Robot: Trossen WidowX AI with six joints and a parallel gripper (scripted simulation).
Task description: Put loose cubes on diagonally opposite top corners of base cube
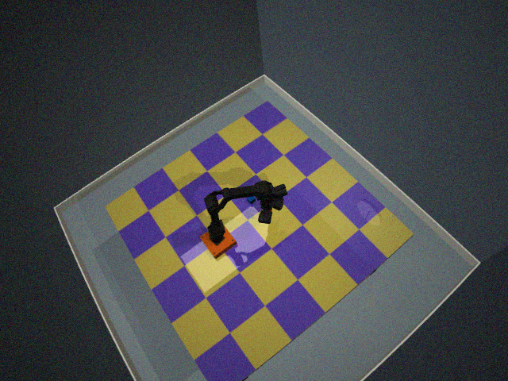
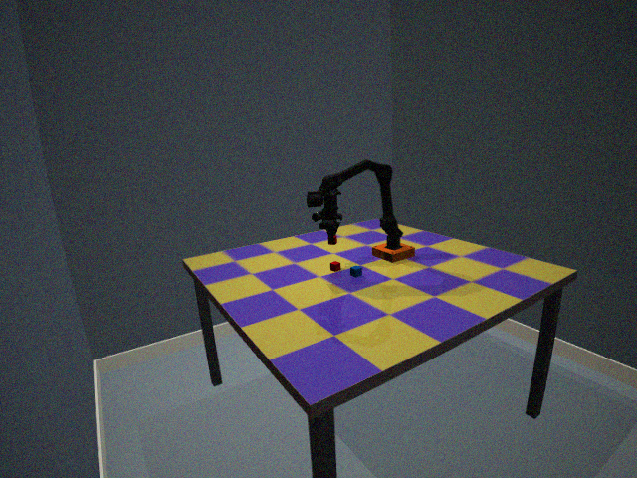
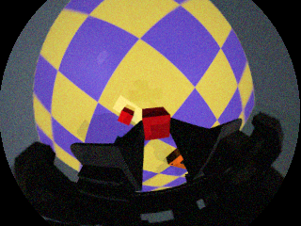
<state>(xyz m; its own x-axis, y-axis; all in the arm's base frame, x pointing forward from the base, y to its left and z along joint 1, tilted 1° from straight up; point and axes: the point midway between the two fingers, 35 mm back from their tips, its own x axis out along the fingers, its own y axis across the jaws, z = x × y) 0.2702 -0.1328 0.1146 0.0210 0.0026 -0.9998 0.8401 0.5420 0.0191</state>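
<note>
The blue cube is 3 cm ahead of my gripper tip, 17 cm to the left of it and 10 cm below it. Also, from my gripper tip: red cube (right at my gripper tip).
</note>
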